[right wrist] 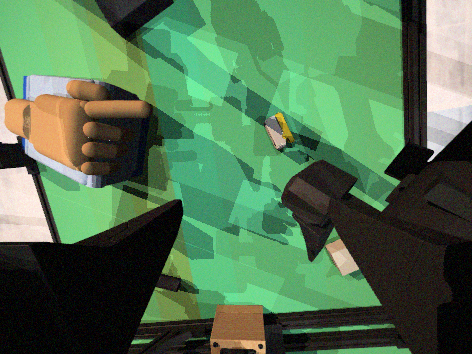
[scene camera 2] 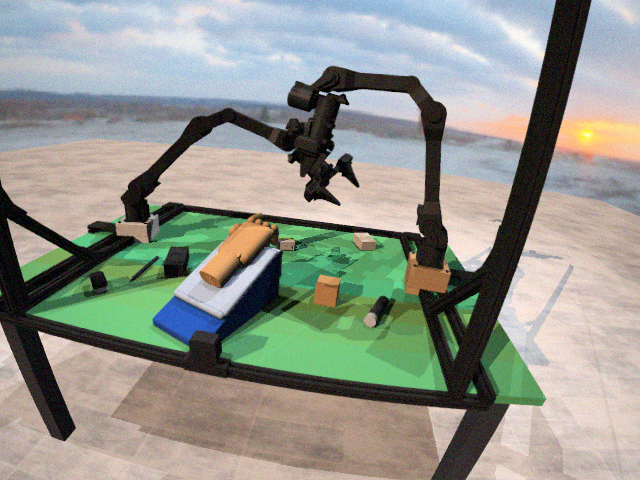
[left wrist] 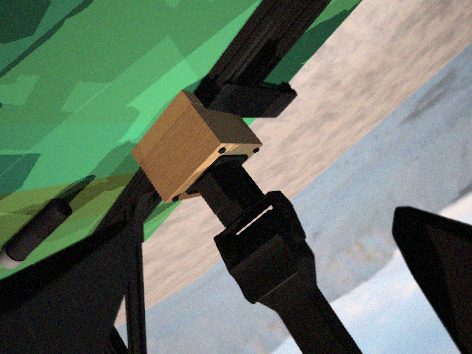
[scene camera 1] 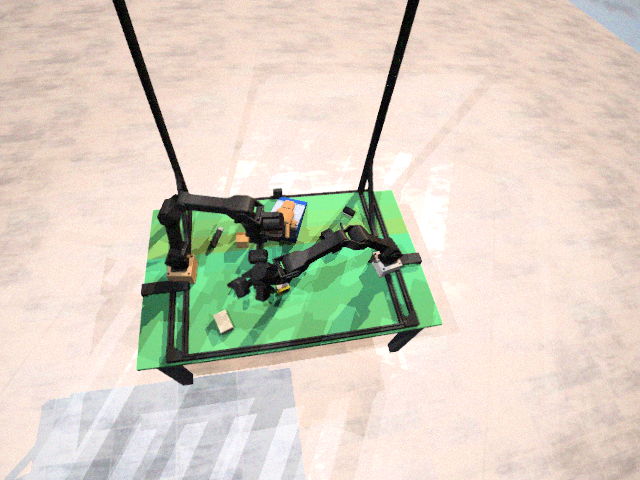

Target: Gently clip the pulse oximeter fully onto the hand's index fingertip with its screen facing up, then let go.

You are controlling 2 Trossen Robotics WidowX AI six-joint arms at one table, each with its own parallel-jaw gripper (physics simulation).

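Places are measured from the left arm's base along level axes (x right, y ahead, z up), in millimetres.
Pixels of known places: left gripper, fingertip midpoint: [right wrist: 350, 292] [scene camera 2: 349, 196] [left wrist: 264, 227]; right gripper, fingertip midpoint: [right wrist: 255, 205] [scene camera 2: 306, 175] [scene camera 1: 265, 249]; left arm's base, link origin: [scene camera 2: 137, 218] [scene camera 1: 387, 258]; right arm's base, link origin: [scene camera 2: 429, 262] [left wrist: 217, 172] [scene camera 1: 180, 264].
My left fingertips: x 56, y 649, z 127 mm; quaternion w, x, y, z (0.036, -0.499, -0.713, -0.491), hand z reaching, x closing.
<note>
For each thing: its top centre in the pictures, then the offset to it from my left fingertips. "spot": a spot on its surface instead.
- pulse oximeter, top centre: [right wrist: 280, 130] [scene camera 2: 285, 239] [scene camera 1: 282, 286] dx -15, dy -177, dz -154 mm
- blue wedge, surface spot: [scene camera 2: 180, 320] spot: dx +401, dy -384, dz -158 mm
- orange block, top centre: [scene camera 2: 328, 281] [scene camera 1: 242, 236] dx +268, dy -85, dz -135 mm
- dark cylinder, top centre: [left wrist: 39, 244] [scene camera 2: 378, 305] [right wrist: 153, 284] [scene camera 1: 216, 235] dx +328, dy +22, dz -158 mm
- cream block, top centre: [right wrist: 357, 256] [scene camera 2: 364, 237] [scene camera 1: 222, 320] dx -73, dy +87, dz -155 mm
- black box, top centre: [scene camera 2: 176, 254] [scene camera 1: 331, 238] dx +136, dy -466, dz -150 mm
- pen, top centre: [scene camera 2: 144, 266] dx +163, dy -546, dz -176 mm
- small black item, top centre: [scene camera 2: 97, 276] [scene camera 1: 349, 210] dx +264, dy -617, dz -153 mm
The pulse oximeter [scene camera 1: 282, 288] [scene camera 2: 286, 244] [right wrist: 278, 131], small, white-grey and yellow, lies on the green table, apart from the hand; its screen cannot be made out. The tan hand [scene camera 1: 287, 211] [scene camera 2: 242, 248] [right wrist: 60, 125] rests on a blue wedge [scene camera 2: 180, 320] with a pale pad. Its index finger [right wrist: 117, 108] points towards the oximeter's side, its tip bare. My left gripper [scene camera 1: 249, 291] [scene camera 2: 347, 194] is open and empty, high above the table, beside the oximeter in the right wrist view. My right gripper [right wrist: 255, 205] is open and empty, pointing down from high up; in scene camera 2 the arms overlap around it.
An orange block [scene camera 1: 241, 240] [scene camera 2: 327, 290] and a dark cylinder [scene camera 1: 216, 237] [scene camera 2: 378, 310] [left wrist: 37, 230] lie between hand and right arm's base. A cream block [scene camera 1: 223, 321] [scene camera 2: 364, 241] [right wrist: 343, 257], a black box [scene camera 2: 176, 261], a pen [scene camera 2: 144, 268] and a small black item [scene camera 2: 98, 282] also lie there. The arms cross closely.
</note>
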